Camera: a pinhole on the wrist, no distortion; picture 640 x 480 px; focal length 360.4 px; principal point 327.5 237.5 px. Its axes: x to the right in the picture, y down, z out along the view. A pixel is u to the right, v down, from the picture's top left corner.
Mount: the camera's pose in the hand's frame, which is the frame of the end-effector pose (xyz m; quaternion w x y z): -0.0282 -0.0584 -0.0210 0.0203 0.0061 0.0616 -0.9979
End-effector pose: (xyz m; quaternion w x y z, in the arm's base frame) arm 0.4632 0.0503 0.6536 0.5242 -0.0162 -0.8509 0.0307
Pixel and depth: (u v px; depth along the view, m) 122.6 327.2 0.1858
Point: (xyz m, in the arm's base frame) 0.2867 -0.0733 0.6597
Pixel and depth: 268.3 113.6 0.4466
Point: 0.0527 0.0784 0.4831
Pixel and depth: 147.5 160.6 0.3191
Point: 0.1334 0.0232 0.6293
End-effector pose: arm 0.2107 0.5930 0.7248 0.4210 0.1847 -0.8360 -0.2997
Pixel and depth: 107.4 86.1 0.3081
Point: -0.1261 0.6425 0.6992
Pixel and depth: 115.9 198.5 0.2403
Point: -0.0307 0.5660 0.6487
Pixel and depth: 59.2 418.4 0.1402
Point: 0.0834 0.4815 0.6263
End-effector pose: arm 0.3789 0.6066 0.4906 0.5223 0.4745 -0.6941 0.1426
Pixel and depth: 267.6 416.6 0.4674
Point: 0.4109 0.1160 0.2634
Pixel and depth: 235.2 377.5 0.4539
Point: 0.3668 0.1314 0.3146
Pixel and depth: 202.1 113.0 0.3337
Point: 0.1707 0.3497 0.4302
